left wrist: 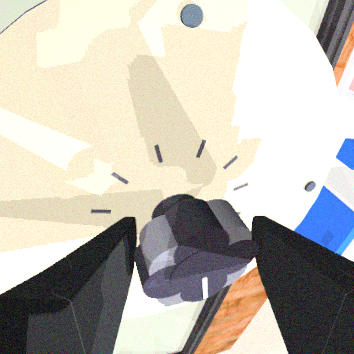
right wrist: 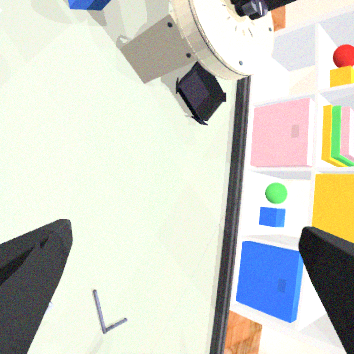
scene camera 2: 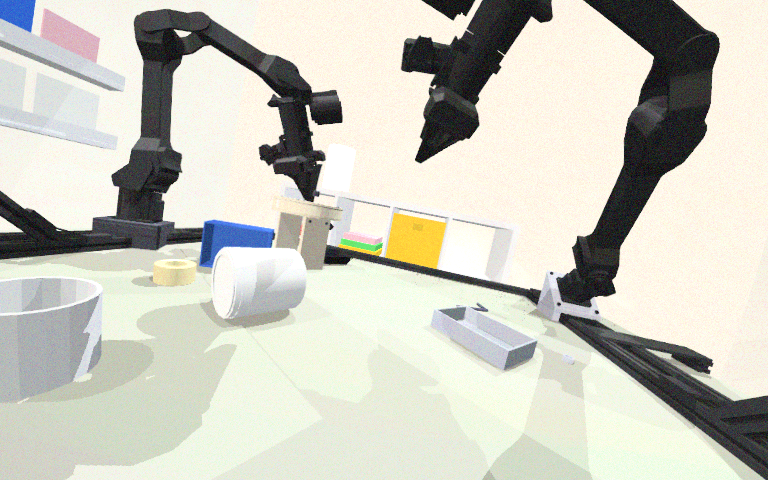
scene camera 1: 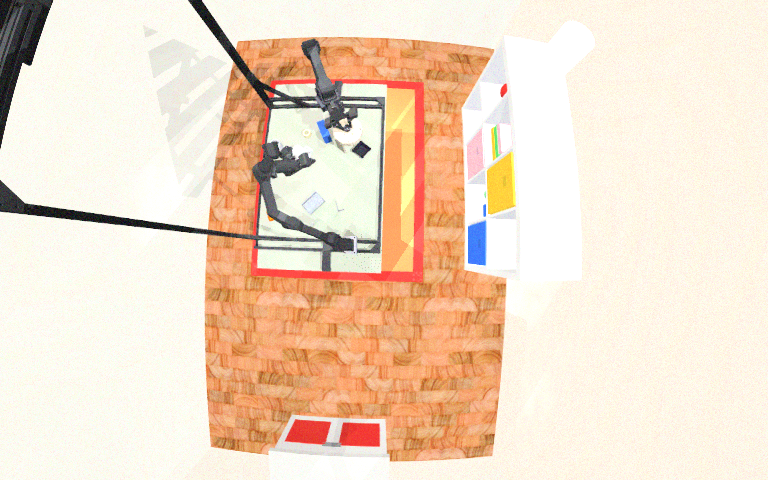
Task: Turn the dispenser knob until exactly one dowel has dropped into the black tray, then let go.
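Pixels of known places: left gripper, fingertip midpoint: [left wrist: 193, 226] [right wrist: 247, 5] [scene camera 2: 310, 197] [scene camera 1: 348, 128]; right gripper, fingertip midpoint: [right wrist: 188, 234] [scene camera 2: 419, 149]; left arm's base, link origin: [scene camera 2: 138, 219]; right arm's base, link origin: [scene camera 2: 572, 292] [scene camera 1: 349, 245].
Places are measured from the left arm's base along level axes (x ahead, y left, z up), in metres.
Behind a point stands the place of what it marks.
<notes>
The dispenser [scene camera 1: 346, 135] {z 0.098, x 0.352, y -0.039 m} [scene camera 2: 314, 210] {z 0.083, x 0.330, y -0.097 m} [right wrist: 230, 45] {z 0.098, x 0.369, y -0.056 m} has a round cream top with dark tick marks around its dark grey knob [left wrist: 195, 255] {z 0.127, x 0.319, y -0.015 m} [right wrist: 254, 9] {z 0.126, x 0.340, y -0.031 m}. The knob's white mark [left wrist: 205, 287] {z 0.128, x 0.339, y -0.019 m} points to the bottom of the left wrist view. My left gripper [left wrist: 193, 226] {z 0.109, x 0.329, y -0.012 m} [scene camera 2: 308, 198] {z 0.109, x 0.329, y -0.012 m} is shut on the knob, one finger on each side. The black tray [right wrist: 213, 95] {z -0.040, x 0.431, y 0.050 m} [scene camera 1: 361, 148] {z -0.045, x 0.399, y 0.018 m} sits at the dispenser's foot; I can make out no dowel in it. My right gripper [right wrist: 188, 234] {z 0.214, x 0.442, y -0.286 m} [scene camera 2: 420, 160] {z 0.214, x 0.442, y -0.286 m} is open and empty, high above the table and apart from the dispenser.
A blue box [scene camera 1: 323, 130] {z 0.033, x 0.212, y -0.123 m} [scene camera 2: 237, 243] {z -0.005, x 0.195, y -0.096 m} stands beside the dispenser. A white cylinder [scene camera 2: 260, 283] {z 0.004, x 0.242, y -0.351 m} lies on its side near a yellowish ring [scene camera 2: 174, 276] {z -0.033, x 0.133, y -0.237 m}. A grey tray [scene camera 2: 472, 346] {z -0.041, x 0.496, y -0.426 m} [scene camera 1: 313, 202] {z -0.045, x 0.527, y -0.403 m}, a bent thin rod [right wrist: 100, 312] {z -0.042, x 0.625, y -0.296 m} and a round grey container [scene camera 2: 50, 345] {z -0.015, x 0.122, y -0.440 m} are on the table.
</notes>
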